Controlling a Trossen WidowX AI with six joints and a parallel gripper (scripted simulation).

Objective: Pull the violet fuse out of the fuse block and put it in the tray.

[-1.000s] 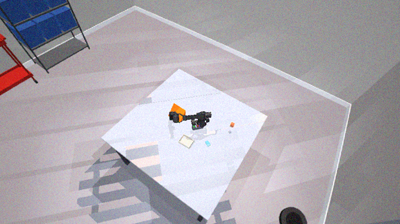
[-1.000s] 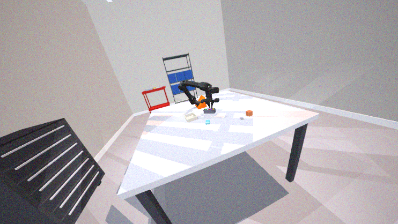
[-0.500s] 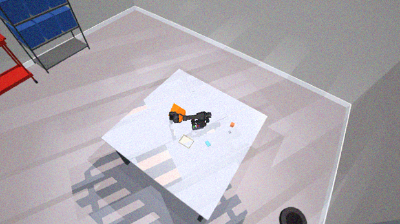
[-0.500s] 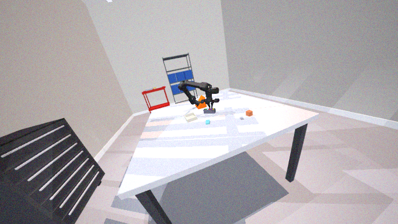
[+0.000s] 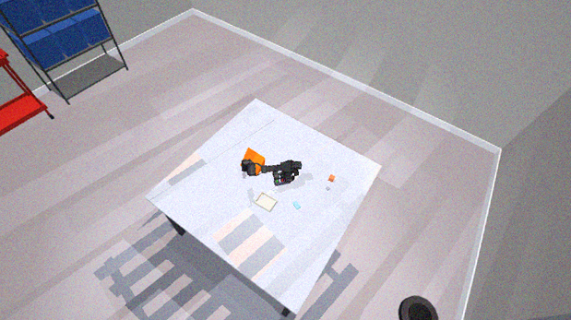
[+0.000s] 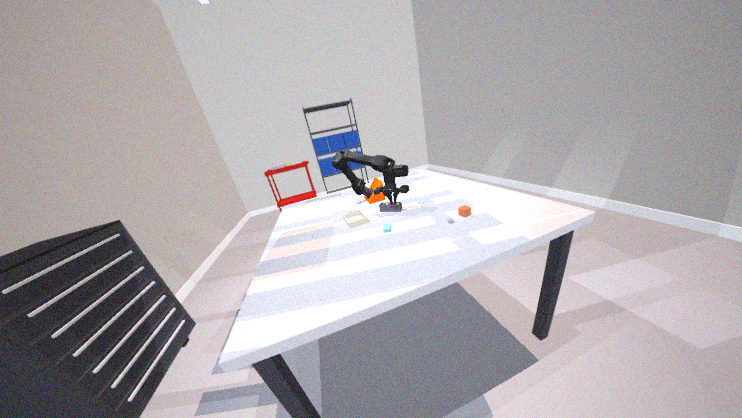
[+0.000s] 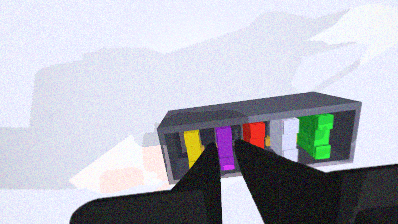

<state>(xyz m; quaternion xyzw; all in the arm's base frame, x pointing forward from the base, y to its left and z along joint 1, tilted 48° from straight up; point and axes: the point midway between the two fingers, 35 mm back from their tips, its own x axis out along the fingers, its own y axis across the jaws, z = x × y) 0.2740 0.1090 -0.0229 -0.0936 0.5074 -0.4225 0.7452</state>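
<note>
Now: the red fuse 10 mm behind my gripper tip, 20 mm to the right of it and 10 mm below it. The rest, counted from my gripper tip: violet fuse 10 mm below; white fuse 20 mm behind, 30 mm to the right, 10 mm below; yellow fuse 10 mm ahead, 20 mm to the left, 10 mm below.
</note>
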